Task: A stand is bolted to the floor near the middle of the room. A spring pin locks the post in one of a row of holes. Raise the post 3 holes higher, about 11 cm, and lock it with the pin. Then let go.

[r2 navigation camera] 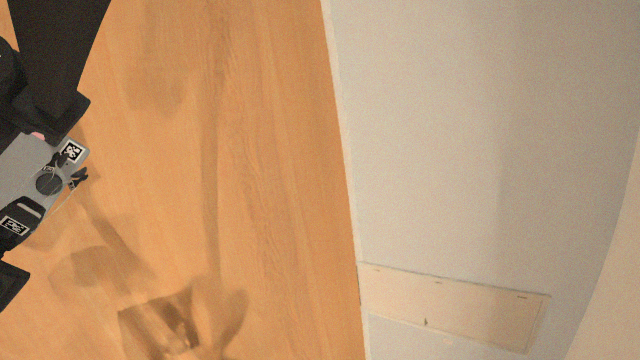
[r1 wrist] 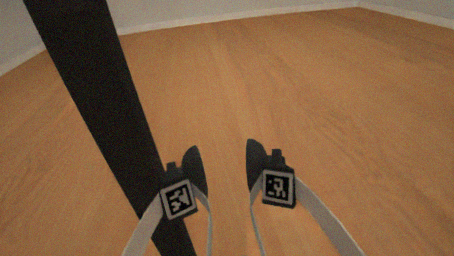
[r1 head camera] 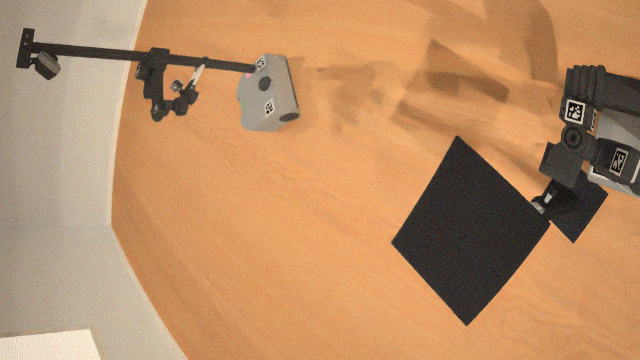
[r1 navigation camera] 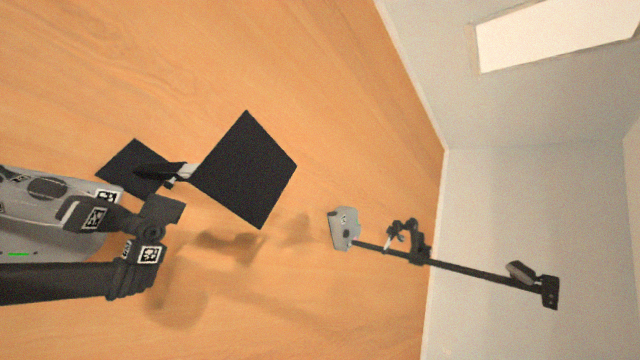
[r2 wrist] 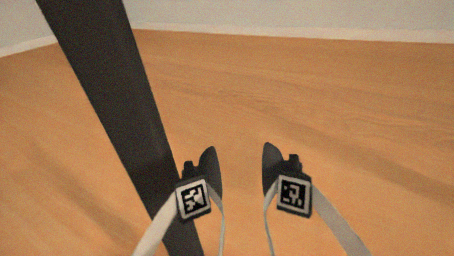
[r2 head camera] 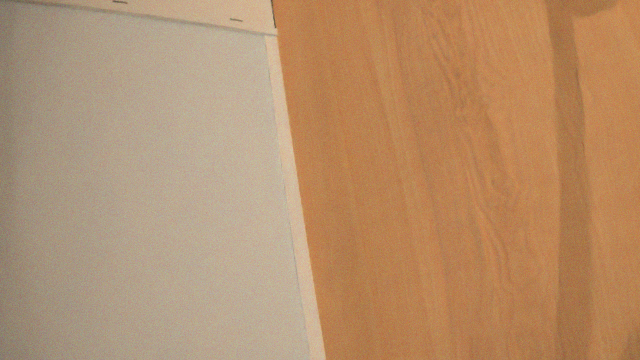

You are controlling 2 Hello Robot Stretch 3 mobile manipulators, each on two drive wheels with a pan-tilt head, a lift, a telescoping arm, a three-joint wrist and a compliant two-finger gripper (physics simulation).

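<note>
The stand shows in both r1 camera views, with its square black top plate (r1 head camera: 470,230) (r1 navigation camera: 245,170), its smaller black base plate (r1 head camera: 577,222) (r1 navigation camera: 132,157) on the floor, and a short light length of post (r1 head camera: 539,206) (r1 navigation camera: 189,171) above the black sleeve (r1 navigation camera: 155,170). A small dark pin knob (r1 navigation camera: 170,184) sticks out at the sleeve's side; whether it is seated is too small to tell. r1's gripper (r1 wrist: 226,170) is open and empty. r2's gripper (r2 wrist: 241,170) (r2 navigation camera: 69,168) is open and empty, above its own base. The stand does not show in the r2 views.
r2 (r1 head camera: 272,90) (r1 navigation camera: 345,227) stands beyond the stand, near the wall. r1's wrist (r1 head camera: 575,137) (r1 navigation camera: 150,230) is beside the stand. Each wrist view shows a dark mast (r1 wrist: 100,100) (r2 wrist: 110,100) at left. A pale panel (r2 navigation camera: 450,305) is on the wall by r2.
</note>
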